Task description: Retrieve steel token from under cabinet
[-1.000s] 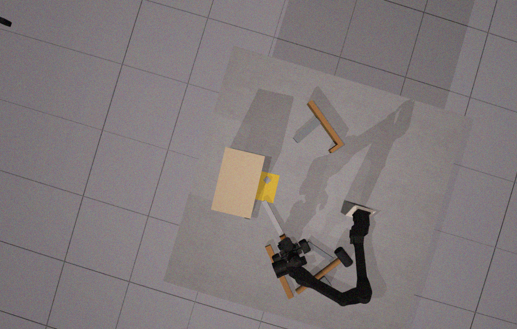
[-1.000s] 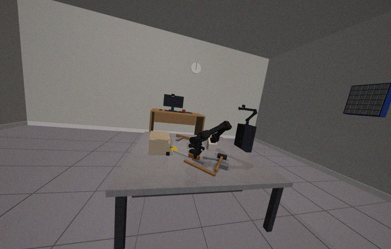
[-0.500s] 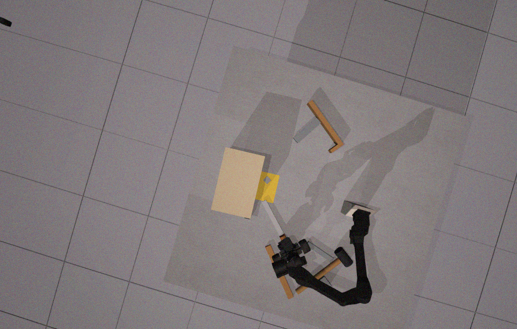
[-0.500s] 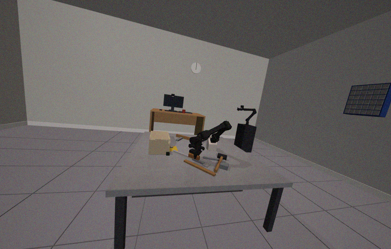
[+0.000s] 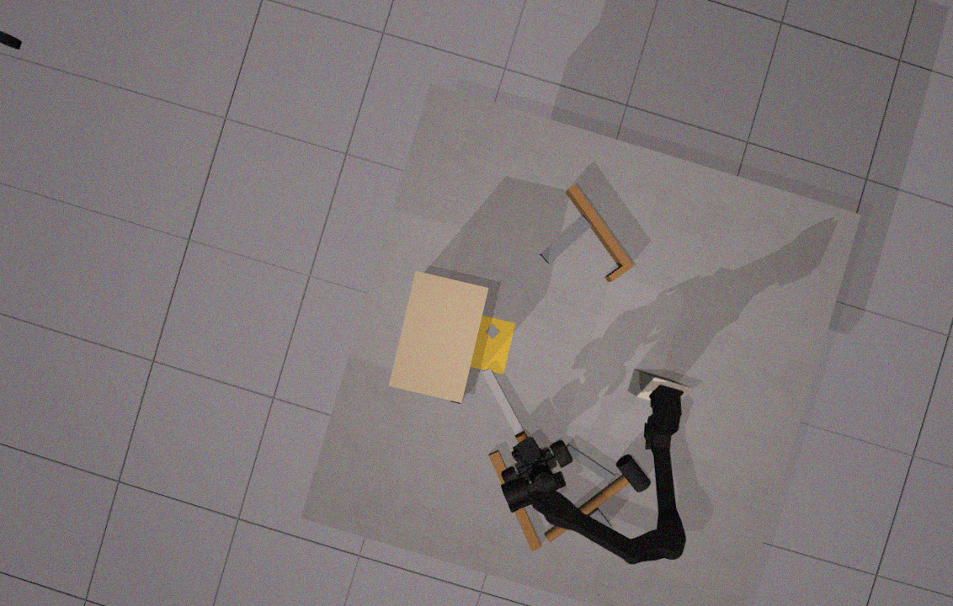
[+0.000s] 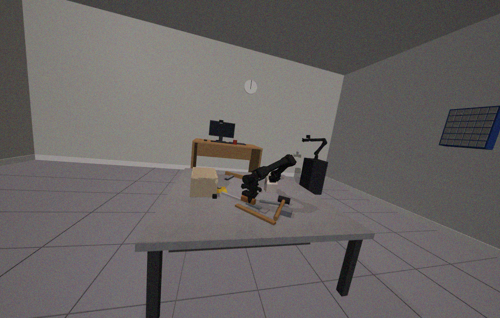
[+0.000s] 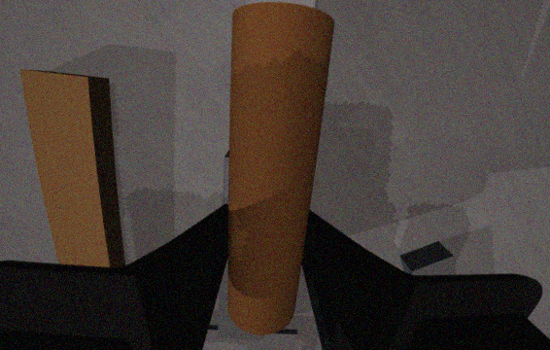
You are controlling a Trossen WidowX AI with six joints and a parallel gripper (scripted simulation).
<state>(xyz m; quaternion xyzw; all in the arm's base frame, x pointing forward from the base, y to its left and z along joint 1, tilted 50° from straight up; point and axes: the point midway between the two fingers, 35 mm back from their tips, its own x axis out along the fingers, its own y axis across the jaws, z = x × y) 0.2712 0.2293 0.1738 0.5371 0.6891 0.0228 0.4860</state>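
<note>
My gripper tip is 6 cm to the right of the grey l-shaped bracket, 5 cm past it and 1 cm above it. The rest, counted from my gripper tip: grey block (22 cm behind, 14 cm to the left); then wooden stick (14 cm to the left, 1 cm below, 1 cm ahead); then grey steel token (31 cm to the right, 20 cm ahead, 1 cm below).
</note>
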